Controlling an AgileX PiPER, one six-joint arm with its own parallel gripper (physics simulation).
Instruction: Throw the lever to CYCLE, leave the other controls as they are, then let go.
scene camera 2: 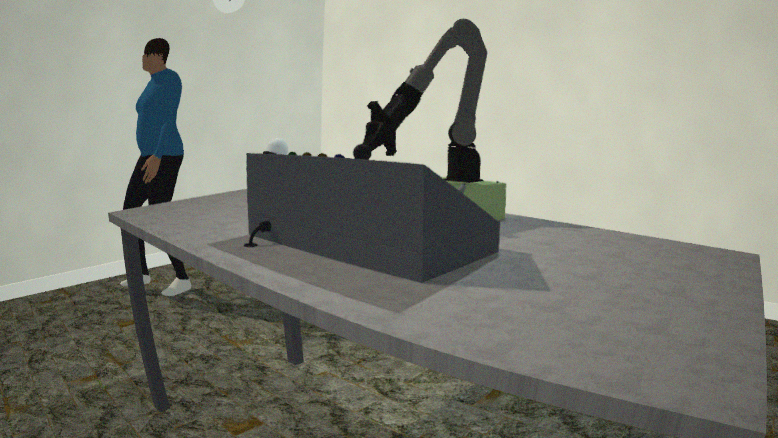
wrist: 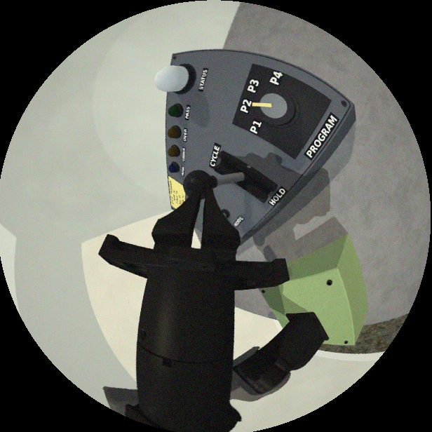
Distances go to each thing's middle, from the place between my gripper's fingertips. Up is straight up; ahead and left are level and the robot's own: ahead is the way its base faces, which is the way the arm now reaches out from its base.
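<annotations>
Distances counted from my hand: lever (wrist: 196,178), 1 cm to the left, 3 cm ahead, 4 cm below; console (scene camera 2: 403,219), 6 cm to the left, 12 cm ahead, 8 cm below.
</annotations>
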